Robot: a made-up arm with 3 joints. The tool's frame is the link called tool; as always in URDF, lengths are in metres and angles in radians. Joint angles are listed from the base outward. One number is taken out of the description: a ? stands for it. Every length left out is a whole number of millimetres.
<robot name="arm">
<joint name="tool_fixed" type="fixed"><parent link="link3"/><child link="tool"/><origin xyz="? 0.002 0" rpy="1.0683 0.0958 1.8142"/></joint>
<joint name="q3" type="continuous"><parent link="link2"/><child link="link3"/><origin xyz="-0.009 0.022 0" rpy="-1.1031 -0.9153 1.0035"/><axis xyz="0 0 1"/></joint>
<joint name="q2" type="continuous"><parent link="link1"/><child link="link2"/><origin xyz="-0.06 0.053 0" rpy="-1.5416 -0.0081 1.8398"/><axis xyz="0 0 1"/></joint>
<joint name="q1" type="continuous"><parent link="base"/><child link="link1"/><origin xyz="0.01 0.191 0.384" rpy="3.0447 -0.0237 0.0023"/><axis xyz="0 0 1"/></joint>
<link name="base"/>
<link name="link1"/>
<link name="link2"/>
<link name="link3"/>
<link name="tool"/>
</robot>
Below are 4 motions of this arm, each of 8 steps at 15 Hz.
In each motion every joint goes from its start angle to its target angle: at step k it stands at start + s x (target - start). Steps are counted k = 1, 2, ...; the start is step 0. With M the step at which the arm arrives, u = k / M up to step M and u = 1 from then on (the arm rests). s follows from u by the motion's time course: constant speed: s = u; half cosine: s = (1 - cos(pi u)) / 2; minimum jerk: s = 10 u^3 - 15 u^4 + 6 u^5.
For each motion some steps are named. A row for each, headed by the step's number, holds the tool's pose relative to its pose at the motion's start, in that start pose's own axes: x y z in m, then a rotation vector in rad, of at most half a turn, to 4 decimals.
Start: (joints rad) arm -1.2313 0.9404 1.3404
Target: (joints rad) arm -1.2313 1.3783 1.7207
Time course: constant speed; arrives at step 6
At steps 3, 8:
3: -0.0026 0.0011 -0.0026 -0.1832 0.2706 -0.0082
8: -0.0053 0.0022 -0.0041 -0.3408 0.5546 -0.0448

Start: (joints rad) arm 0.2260 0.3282 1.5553
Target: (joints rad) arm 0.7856 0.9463 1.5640
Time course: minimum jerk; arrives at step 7
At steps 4, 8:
4: -0.0089 0.0253 0.0049 -0.0082 0.4314 -0.3171
8: -0.0119 0.0394 0.0108 -0.0135 0.7164 -0.4461

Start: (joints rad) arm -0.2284 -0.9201 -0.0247
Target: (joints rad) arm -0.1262 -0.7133 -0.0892
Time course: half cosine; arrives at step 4
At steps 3, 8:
3: -0.0064 0.0036 0.0014 -0.1608 -0.1314 0.0453
8: -0.0075 0.0042 0.0015 -0.1886 -0.1532 0.0533

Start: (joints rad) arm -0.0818 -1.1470 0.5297
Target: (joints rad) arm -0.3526 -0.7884 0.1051
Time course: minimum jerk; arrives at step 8
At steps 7, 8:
7: 0.0242 -0.0021 -0.0017 -0.1895 -0.1863 0.1253
8: 0.0246 -0.0021 -0.0018 -0.1916 -0.1900 0.1285

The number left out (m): -0.021
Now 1 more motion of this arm.
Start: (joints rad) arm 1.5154 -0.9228 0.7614
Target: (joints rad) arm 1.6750 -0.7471 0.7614
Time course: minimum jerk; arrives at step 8
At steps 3, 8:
3: -0.0023 0.0022 -0.0014 -0.0551 -0.0149 -0.0336
8: -0.0078 0.0082 -0.0055 -0.1988 -0.0459 -0.1276

